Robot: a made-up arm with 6 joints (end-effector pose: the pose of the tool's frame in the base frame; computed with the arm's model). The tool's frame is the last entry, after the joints. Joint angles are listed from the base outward.
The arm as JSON. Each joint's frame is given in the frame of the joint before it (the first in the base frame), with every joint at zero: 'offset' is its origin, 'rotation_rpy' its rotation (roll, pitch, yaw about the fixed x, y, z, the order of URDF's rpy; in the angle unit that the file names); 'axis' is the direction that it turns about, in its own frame. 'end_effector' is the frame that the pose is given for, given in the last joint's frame.
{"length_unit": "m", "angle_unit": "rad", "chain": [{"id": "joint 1", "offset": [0.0, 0.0, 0.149], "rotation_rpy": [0.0, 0.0, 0.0], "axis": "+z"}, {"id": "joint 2", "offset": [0.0, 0.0, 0.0], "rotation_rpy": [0.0, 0.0, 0.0], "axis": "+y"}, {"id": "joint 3", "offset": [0.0, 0.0, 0.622], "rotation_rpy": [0.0, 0.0, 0.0], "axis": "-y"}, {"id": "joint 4", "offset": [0.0, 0.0, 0.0], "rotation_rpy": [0.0, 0.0, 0.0], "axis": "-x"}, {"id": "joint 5", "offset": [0.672, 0.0, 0.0], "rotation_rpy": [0.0, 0.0, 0.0], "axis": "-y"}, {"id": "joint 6", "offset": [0.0, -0.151, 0.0], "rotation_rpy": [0.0, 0.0, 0.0], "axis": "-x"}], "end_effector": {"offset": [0.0, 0.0, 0.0], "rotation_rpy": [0.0, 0.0, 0.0]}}
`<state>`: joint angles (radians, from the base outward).
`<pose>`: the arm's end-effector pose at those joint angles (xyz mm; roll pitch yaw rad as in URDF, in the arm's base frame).
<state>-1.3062 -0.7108 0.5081 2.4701 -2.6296 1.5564</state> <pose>45.5 284.2 1283.6 -1.8556 0.7562 2.2677</pose>
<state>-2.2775 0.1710 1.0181 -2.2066 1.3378 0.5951</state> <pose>-348.6 -546.4 1185.1 1.9703 0.2111 3.0773</pose>
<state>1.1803 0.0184 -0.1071 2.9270 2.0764 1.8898</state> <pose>123.2 687.0 718.7 -2.2397 0.9067 -2.2684</pose>
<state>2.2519 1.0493 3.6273 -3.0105 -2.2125 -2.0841</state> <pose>-104.8 -108.4 834.6 -0.0748 1.4376 -3.1231</pose>
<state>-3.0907 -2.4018 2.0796 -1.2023 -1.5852 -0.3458</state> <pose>706.6 90.5 -932.3 -2.5795 -0.0966 -1.1635</pose>
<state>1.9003 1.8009 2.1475 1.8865 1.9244 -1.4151</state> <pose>-429.1 1109.8 370.4 -0.3944 0.4024 -2.5631</pose>
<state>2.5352 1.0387 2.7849 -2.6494 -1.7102 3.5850</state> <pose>-477.7 169.3 1138.7 2.6119 0.2933 -1.1172</pose>
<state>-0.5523 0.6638 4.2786 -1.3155 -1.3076 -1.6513</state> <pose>-259.7 115.2 462.7 -0.4442 -0.0986 1.3701</pose>
